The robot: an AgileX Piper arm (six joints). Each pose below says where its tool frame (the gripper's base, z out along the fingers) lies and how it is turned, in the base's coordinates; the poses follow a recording.
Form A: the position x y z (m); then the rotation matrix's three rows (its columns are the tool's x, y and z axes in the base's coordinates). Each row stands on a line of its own.
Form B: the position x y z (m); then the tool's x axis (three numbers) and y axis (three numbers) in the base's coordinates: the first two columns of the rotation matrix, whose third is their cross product. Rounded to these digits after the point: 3 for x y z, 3 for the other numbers.
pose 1, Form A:
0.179 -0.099 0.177
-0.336 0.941 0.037
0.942 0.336 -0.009
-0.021 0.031 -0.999
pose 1, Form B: 0.179 -0.099 0.177 -0.336 0.942 -0.021 0.941 0.336 0.031
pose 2, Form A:
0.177 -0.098 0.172
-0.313 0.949 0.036
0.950 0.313 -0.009
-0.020 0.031 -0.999
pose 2, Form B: 0.177 -0.098 0.172 -0.313 0.950 -0.020 0.949 0.313 0.031
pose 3, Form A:
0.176 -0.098 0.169
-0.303 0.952 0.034
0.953 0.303 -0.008
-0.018 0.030 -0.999
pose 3, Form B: 0.176 -0.098 0.169 -0.303 0.953 -0.018 0.952 0.303 0.030
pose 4, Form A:
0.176 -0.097 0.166
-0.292 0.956 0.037
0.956 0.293 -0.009
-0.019 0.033 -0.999
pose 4, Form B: 0.176 -0.097 0.166 -0.292 0.956 -0.019 0.956 0.293 0.033
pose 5, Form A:
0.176 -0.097 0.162
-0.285 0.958 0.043
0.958 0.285 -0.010
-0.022 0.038 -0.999
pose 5, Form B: 0.176 -0.097 0.162 -0.285 0.958 -0.022 0.958 0.285 0.038
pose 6, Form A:
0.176 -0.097 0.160
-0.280 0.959 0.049
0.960 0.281 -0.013
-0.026 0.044 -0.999
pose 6, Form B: 0.176 -0.097 0.160 -0.280 0.960 -0.026 0.959 0.281 0.044
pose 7, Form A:
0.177 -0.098 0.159
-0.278 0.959 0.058
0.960 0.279 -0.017
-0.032 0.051 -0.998
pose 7, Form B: 0.177 -0.098 0.159 -0.278 0.960 -0.032 0.959 0.279 0.051
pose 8, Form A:
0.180 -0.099 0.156
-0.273 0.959 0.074
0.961 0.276 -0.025
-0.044 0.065 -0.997
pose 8, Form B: 0.180 -0.099 0.156 -0.273 0.961 -0.044 0.959 0.276 0.065
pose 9, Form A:
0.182 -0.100 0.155
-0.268 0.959 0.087
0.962 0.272 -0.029
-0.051 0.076 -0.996
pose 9, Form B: 0.182 -0.100 0.155 -0.268 0.962 -0.051 0.959 0.272 0.076
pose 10, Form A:
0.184 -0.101 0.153
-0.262 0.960 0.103
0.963 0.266 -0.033
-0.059 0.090 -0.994
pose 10, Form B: 0.184 -0.101 0.153 -0.262 0.963 -0.059 0.960 0.266 0.090
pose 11, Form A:
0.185 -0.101 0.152
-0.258 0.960 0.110
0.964 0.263 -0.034
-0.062 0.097 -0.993
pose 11, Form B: 0.185 -0.101 0.152 -0.258 0.964 -0.062 0.960 0.263 0.097
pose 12, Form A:
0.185 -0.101 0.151
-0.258 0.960 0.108
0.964 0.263 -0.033
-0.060 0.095 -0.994
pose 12, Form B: 0.185 -0.101 0.151 -0.258 0.964 -0.060 0.960 0.263 0.095
